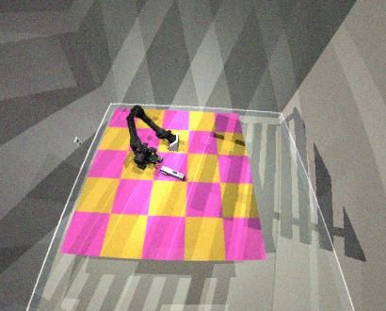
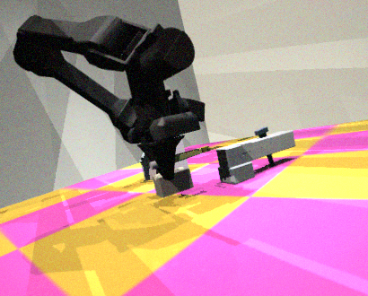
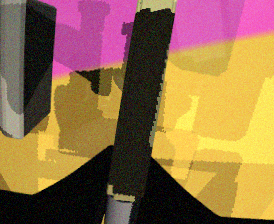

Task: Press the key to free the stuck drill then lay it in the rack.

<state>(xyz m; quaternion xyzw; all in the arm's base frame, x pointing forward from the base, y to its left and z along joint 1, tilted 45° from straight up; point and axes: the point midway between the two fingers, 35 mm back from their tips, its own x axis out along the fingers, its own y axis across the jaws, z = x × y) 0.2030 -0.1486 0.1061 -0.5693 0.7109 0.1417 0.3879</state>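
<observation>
My gripper tip is now 6 cm to the right of the grey-brown block, 6 cm past it and 2 cm above it. Round my gripper tip: dark key: 21 cm to the left, 9 cm ahead, 1 cm above; housing block: 18 cm to the left, 8 cm ahead; drill: 3 cm to the left, 3 cm above, 1 cm ahead.
</observation>
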